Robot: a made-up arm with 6 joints.
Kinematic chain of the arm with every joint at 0, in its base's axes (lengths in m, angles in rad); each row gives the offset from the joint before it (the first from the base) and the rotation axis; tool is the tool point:
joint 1: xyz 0 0 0.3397 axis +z
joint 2: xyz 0.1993 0 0 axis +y
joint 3: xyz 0 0 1.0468 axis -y
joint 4: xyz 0 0 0.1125 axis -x
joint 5: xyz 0.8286 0 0 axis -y
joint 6: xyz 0.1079 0 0 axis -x
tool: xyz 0 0 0
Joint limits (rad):
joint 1: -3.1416..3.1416
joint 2: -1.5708..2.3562
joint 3: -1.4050..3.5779
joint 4: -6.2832..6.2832
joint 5: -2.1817..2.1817
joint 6: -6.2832..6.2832
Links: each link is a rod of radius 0.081 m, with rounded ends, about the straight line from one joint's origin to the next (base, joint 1, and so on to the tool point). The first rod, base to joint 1, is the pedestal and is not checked.
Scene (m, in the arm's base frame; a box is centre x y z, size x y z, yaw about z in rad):
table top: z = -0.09
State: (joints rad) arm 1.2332 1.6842 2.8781 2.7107 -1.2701 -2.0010
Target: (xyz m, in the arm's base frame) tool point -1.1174 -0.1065 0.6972
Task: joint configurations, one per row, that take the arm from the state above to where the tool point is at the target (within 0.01 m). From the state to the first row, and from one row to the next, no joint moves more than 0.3 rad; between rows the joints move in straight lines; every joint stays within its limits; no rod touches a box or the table.
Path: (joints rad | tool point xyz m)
1: 1.0875 1.4003 2.8851 2.7239 -1.2469 -2.0010 | 0.5478 0.9546 1.3948
2: 0.9419 1.1164 2.8920 2.7372 -1.2237 -2.0010 | 0.4808 0.5931 1.6045
3: 0.7962 0.8324 2.8990 2.7504 -1.2005 -2.0010 | 0.2932 0.2447 1.7097
4: 0.6505 0.5485 2.9059 2.7637 -1.1772 -2.0010 | 0.0098 -0.0387 1.7022
5: 0.5049 0.2646 2.9129 2.7769 -1.1540 -2.0010 | -0.3262 -0.2205 1.5828
6: 0.3592 -0.0193 2.9198 2.7902 -1.1308 -2.0010 | -0.6610 -0.2841 1.3622
7: 0.2136 -0.3032 2.9268 2.8034 -1.1076 -2.0010 | -0.9399 -0.2366 1.0586
8: 0.0679 -0.5872 2.9338 2.8167 -1.0844 -2.0010 | -1.1174 -0.1065 0.6971

